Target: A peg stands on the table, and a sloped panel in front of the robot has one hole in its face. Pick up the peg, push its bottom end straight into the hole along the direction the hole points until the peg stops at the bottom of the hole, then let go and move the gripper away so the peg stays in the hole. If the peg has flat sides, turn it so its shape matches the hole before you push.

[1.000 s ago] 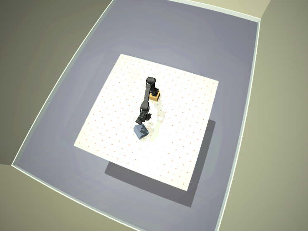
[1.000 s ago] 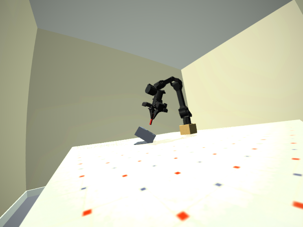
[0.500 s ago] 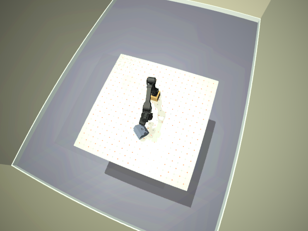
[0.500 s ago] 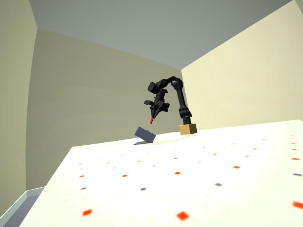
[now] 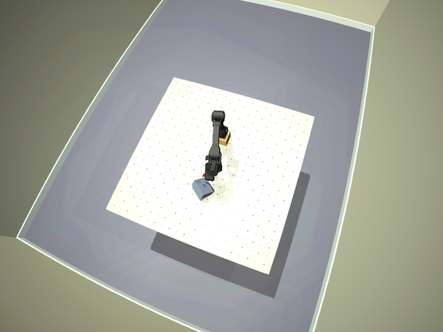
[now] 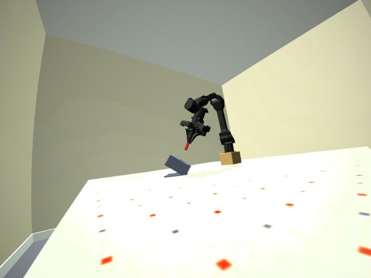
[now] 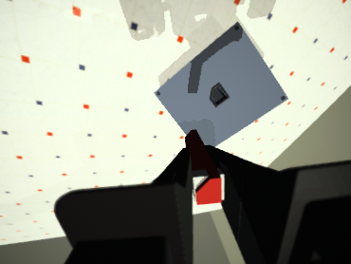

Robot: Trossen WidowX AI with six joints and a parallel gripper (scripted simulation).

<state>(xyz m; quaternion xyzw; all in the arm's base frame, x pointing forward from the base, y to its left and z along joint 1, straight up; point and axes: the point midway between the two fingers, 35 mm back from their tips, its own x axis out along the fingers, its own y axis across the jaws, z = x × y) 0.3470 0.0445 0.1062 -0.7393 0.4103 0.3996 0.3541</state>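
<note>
Now: the sloped panel 11 cm below my gripper tip and 8 cm ahead of it. Also, from my gripper tip: peg (2 cm above).
</note>
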